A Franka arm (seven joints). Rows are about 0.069 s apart.
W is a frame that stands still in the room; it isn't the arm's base.
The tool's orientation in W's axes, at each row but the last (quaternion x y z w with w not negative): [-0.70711 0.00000 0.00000 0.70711]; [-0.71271 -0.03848 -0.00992 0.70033]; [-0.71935 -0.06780 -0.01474 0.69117]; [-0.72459 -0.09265 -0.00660 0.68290]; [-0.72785 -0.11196 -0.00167 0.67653]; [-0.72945 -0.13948 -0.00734 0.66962]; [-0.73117 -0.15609 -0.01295 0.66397]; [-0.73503 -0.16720 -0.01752 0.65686]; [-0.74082 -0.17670 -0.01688 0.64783]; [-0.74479 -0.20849 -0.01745 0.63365]
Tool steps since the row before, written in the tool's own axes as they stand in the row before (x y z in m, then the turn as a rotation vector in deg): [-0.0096 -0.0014 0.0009 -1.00 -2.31 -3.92]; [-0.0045 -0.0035 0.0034 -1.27 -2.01 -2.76]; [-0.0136 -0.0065 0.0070 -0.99 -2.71 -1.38]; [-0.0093 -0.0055 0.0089 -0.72 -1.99 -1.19]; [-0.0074 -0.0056 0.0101 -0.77 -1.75 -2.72]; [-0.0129 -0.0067 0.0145 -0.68 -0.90 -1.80]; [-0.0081 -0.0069 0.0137 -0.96 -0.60 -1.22]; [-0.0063 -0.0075 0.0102 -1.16 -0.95 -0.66]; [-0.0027 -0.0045 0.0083 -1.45 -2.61 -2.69]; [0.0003 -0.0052 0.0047 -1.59 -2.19 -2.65]
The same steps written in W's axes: [-0.0096 0.0009 0.0014 -1.00 -3.92 2.31]; [-0.0049 0.0033 0.0031 -1.29 -2.78 1.97]; [-0.0147 0.0062 0.0046 -1.20 -1.36 2.64]; [-0.0110 0.0079 0.0036 -0.85 -1.17 1.95]; [-0.0096 0.0091 0.0035 -0.63 -2.70 1.83]; [-0.0164 0.0121 0.0025 -0.53 -1.84 0.93]; [-0.0120 0.0121 0.0032 -0.83 -1.35 0.51]; [-0.0099 0.0091 0.0043 -1.22 -0.82 0.72]; [-0.0055 0.0078 0.0023 -1.55 -2.69 2.55]; [-0.0026 0.0051 0.0040 -1.55 -2.74 2.11]
